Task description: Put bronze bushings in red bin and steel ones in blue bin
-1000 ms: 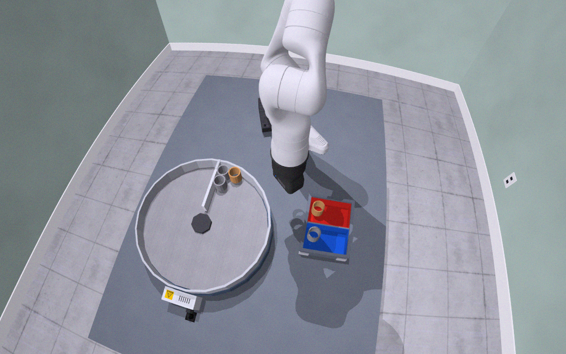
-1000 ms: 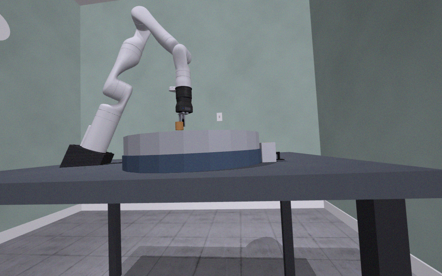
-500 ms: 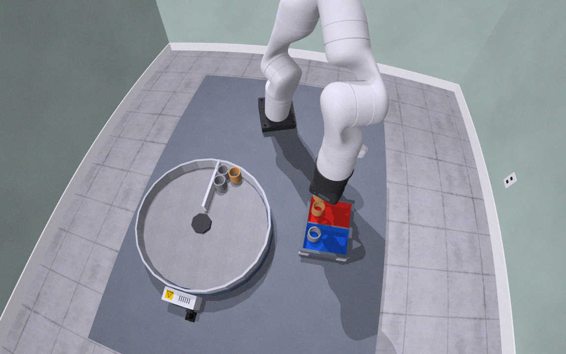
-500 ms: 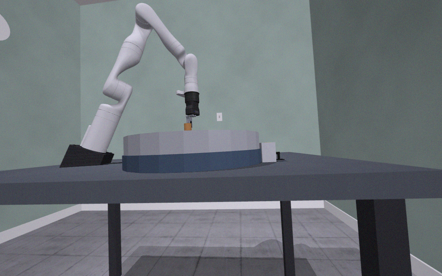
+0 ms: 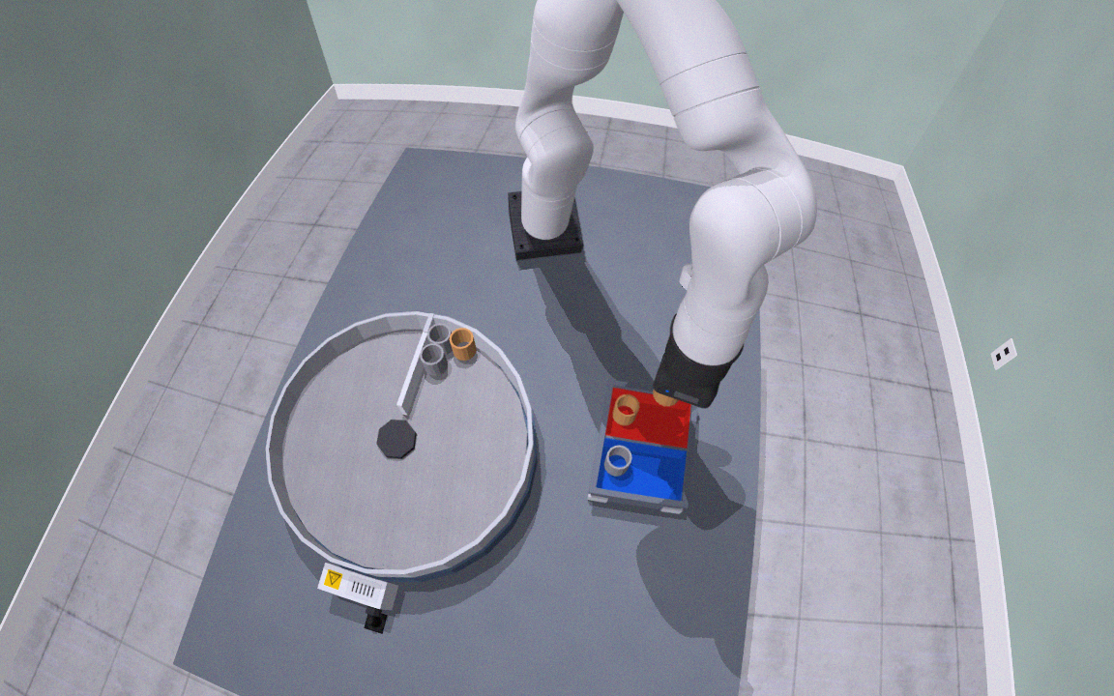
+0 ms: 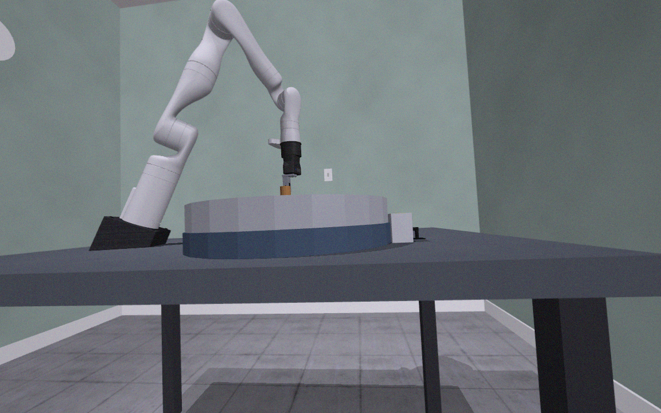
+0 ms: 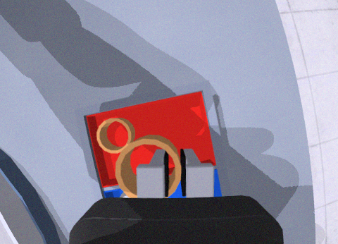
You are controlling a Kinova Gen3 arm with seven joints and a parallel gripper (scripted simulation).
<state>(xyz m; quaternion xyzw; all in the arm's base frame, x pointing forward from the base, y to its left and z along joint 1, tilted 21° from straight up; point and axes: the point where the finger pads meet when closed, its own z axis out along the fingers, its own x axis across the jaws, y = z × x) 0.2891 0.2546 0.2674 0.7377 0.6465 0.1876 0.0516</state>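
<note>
My gripper is now 160 mm above the grey tray, 40 mm short of it and 20 mm to the left of it. Also, from my hand: turntable: 380 mm to the right, 140 mm ahead, 130 mm below.
</note>
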